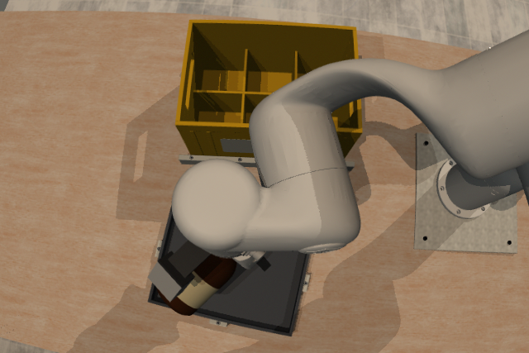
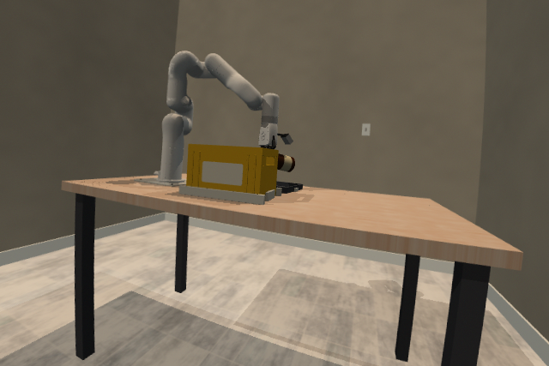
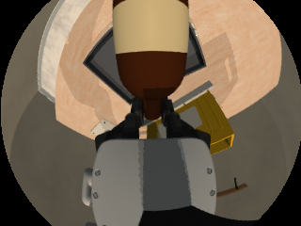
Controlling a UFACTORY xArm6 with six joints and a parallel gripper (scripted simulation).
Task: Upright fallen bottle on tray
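My hand is 40 mm short of the brown bottle, 40 mm to the right of it and 20 mm above it. Also, from my hand: yellow crate 70 mm behind, 240 mm to the right, 60 mm below; dark tray 20 mm ahead, 40 mm to the left, 130 mm below.
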